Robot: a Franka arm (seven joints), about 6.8 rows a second.
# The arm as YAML. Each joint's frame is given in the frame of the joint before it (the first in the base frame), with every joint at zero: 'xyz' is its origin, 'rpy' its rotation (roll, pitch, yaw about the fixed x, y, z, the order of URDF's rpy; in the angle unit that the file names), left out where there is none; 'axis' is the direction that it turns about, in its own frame. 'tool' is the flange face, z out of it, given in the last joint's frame.
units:
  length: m
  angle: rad
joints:
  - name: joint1
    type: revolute
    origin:
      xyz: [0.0, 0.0, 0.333]
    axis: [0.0, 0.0, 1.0]
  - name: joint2
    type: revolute
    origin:
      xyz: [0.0, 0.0, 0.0]
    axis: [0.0, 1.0, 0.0]
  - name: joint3
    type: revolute
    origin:
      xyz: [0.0, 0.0, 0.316]
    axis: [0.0, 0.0, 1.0]
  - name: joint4
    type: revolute
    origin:
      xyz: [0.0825, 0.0, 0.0]
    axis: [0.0, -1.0, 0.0]
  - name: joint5
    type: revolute
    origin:
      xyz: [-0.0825, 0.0, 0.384]
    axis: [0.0, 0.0, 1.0]
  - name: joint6
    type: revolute
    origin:
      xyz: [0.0, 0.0, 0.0]
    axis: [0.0, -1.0, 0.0]
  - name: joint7
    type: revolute
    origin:
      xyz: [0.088, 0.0, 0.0]
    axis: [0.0, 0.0, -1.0]
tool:
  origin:
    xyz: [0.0, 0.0, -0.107]
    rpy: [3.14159, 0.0, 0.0]
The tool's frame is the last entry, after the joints.
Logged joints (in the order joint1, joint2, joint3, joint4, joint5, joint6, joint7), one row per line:
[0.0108 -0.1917 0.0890 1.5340 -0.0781 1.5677 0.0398]
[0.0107 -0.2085 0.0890 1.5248 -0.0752 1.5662 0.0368]
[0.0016 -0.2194 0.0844 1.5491 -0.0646 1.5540 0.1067]
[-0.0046 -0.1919 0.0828 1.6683 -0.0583 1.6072 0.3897]
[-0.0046 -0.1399 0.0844 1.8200 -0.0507 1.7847 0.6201]
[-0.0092 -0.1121 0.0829 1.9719 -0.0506 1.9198 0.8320]
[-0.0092 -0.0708 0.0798 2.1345 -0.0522 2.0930 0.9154]
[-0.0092 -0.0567 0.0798 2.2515 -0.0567 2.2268 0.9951]
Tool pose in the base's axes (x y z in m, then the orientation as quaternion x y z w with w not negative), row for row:
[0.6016 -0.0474 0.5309 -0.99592 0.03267 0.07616 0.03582]
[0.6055 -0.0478 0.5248 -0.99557 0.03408 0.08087 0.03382]
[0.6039 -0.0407 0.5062 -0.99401 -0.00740 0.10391 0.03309]
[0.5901 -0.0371 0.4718 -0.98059 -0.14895 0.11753 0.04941]
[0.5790 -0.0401 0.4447 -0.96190 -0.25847 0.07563 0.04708]
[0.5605 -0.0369 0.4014 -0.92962 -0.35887 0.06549 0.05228]
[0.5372 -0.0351 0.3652 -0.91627 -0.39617 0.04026 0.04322]
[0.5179 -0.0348 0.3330 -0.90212 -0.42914 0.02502 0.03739]
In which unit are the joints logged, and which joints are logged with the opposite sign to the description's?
The joints are logged in radians. Opposite sign: joint1, joint2, joint3, joint4, joint5, joint7.
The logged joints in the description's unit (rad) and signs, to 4 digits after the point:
[-0.0108 0.1917 -0.0890 -1.5340 0.0781 1.5677 -0.0398]
[-0.0107 0.2085 -0.0890 -1.5248 0.0752 1.5662 -0.0368]
[-0.0016 0.2194 -0.0844 -1.5491 0.0646 1.5540 -0.1067]
[0.0046 0.1919 -0.0828 -1.6683 0.0583 1.6072 -0.3897]
[0.0046 0.1399 -0.0844 -1.8200 0.0507 1.7847 -0.6201]
[0.0092 0.1121 -0.0829 -1.9719 0.0506 1.9198 -0.8320]
[0.0092 0.0708 -0.0798 -2.1345 0.0522 2.0930 -0.9154]
[0.0092 0.0567 -0.0798 -2.2515 0.0567 2.2268 -0.9951]

